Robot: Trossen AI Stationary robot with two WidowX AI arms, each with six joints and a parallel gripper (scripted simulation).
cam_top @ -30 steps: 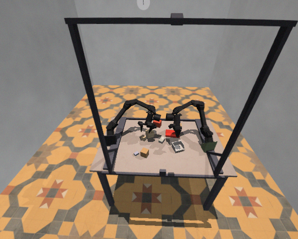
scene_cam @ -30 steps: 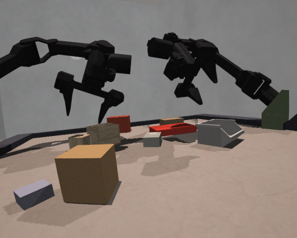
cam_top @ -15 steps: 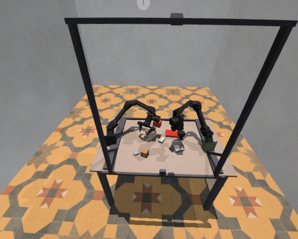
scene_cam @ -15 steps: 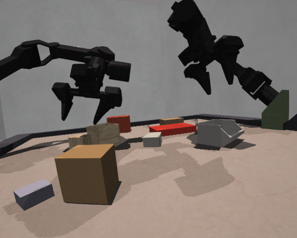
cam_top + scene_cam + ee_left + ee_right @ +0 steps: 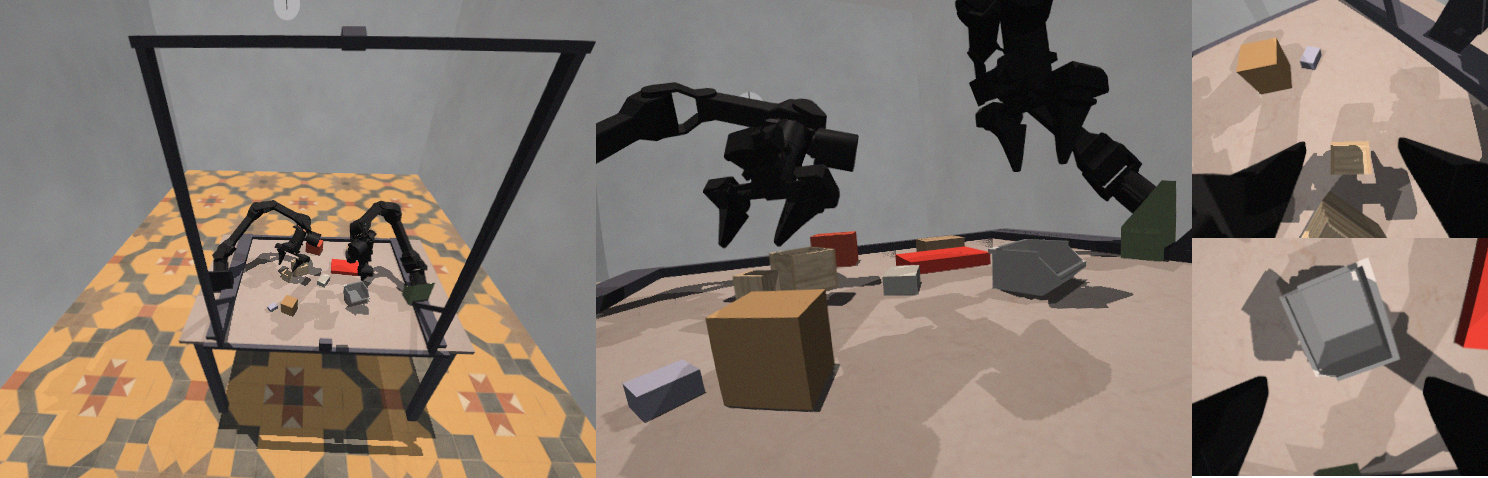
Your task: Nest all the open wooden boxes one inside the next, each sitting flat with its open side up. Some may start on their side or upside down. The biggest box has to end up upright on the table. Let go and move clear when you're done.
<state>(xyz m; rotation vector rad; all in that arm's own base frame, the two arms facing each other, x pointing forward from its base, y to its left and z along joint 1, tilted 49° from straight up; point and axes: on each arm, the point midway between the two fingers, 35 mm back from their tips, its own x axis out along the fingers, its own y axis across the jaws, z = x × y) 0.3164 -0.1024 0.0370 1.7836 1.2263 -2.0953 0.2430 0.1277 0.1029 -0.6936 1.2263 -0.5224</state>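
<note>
My left gripper is now 20 mm past the small wooden box, 10 mm to the right of it and 80 mm above it. Round my left hand: orange cube 210 mm behind, 30 mm to the right, 80 mm below; white block 20 mm behind, 180 mm to the right, 90 mm below; lavender block 210 mm behind, 50 mm to the left, 100 mm below.
</note>
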